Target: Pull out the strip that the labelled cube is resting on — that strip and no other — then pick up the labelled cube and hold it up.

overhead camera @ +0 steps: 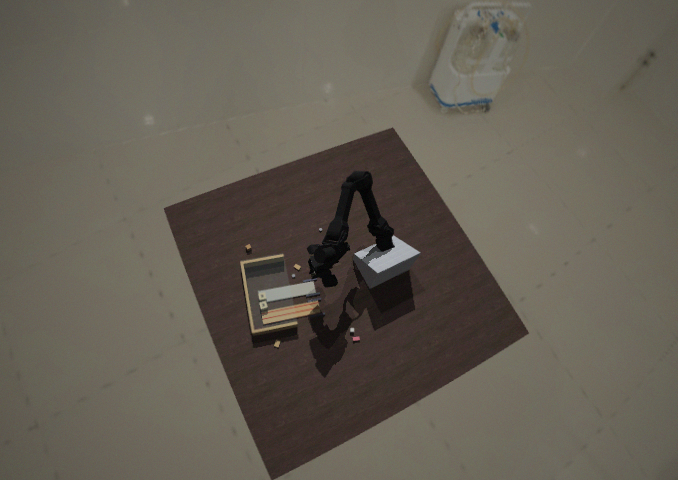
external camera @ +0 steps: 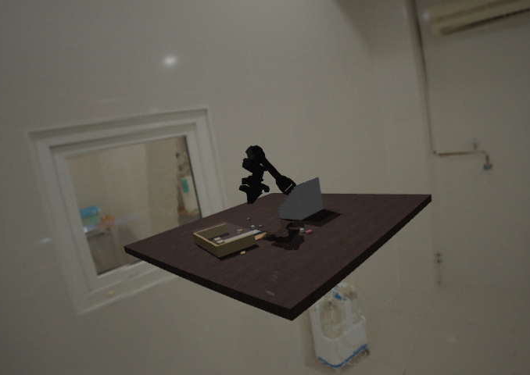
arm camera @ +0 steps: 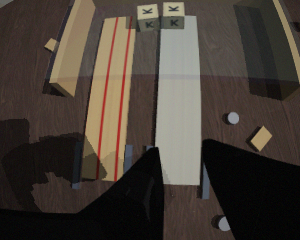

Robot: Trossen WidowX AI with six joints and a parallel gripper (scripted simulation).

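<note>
Now: gripper tip 150 mm above the grey round piece, 80 mm past it and 50 mm to the left of it.
</note>
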